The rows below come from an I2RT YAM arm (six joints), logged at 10 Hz.
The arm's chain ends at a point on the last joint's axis. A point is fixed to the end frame.
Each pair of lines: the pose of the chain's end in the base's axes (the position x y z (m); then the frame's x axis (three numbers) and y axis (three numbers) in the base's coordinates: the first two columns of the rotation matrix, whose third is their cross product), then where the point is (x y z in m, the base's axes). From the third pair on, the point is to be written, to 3 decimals.
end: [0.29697, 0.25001, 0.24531, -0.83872, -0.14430, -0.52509, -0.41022, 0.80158, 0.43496]
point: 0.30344 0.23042 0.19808
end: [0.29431, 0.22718, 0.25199, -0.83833, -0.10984, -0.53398, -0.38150, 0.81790, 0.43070]
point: 0.30047 0.20733 0.20483
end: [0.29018, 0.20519, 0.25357, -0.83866, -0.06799, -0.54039, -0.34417, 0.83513, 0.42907]
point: 0.296 0.185 0.206
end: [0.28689, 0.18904, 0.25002, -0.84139, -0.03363, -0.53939, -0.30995, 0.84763, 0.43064]
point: 0.292 0.169 0.203
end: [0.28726, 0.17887, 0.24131, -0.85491, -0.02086, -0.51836, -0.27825, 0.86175, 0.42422]
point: 0.290 0.158 0.194
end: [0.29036, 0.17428, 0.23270, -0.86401, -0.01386, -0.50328, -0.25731, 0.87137, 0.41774]
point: 0.292 0.153 0.186
